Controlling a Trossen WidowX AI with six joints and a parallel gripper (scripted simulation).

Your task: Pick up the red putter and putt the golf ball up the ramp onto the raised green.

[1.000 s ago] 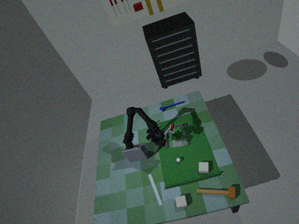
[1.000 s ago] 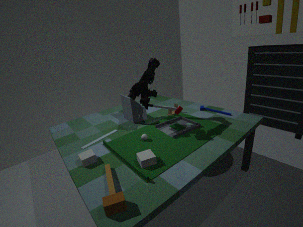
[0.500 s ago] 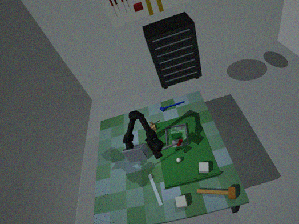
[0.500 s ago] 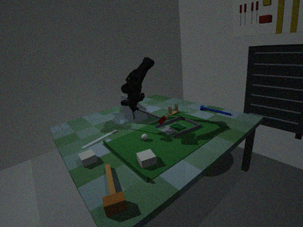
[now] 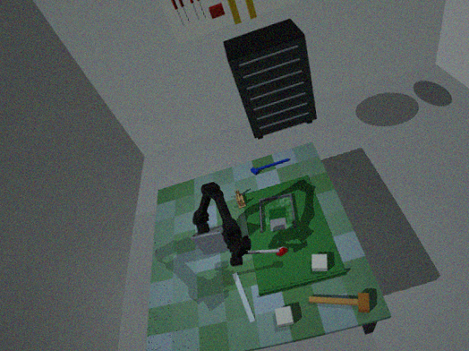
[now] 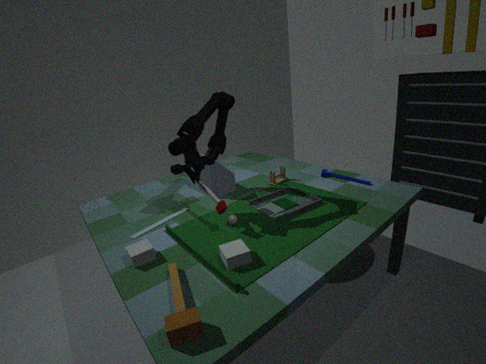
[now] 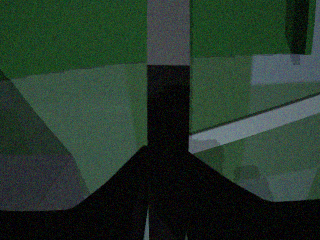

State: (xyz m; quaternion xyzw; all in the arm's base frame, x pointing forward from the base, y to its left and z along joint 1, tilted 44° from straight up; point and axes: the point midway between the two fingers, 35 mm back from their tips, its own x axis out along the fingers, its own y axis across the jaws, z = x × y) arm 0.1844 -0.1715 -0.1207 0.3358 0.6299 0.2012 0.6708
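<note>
Right now the red putter is 12 cm ahead of my gripper tip and 1 cm to the right of it. The rest, counted from my gripper tip: white strip (6 cm behind, 17 cm to the right, 14 cm below); then white golf ball (21 cm ahead, 1 cm to the left, 12 cm below); then dark green mat (29 cm ahead, 15 cm to the left, 14 cm below).
</note>
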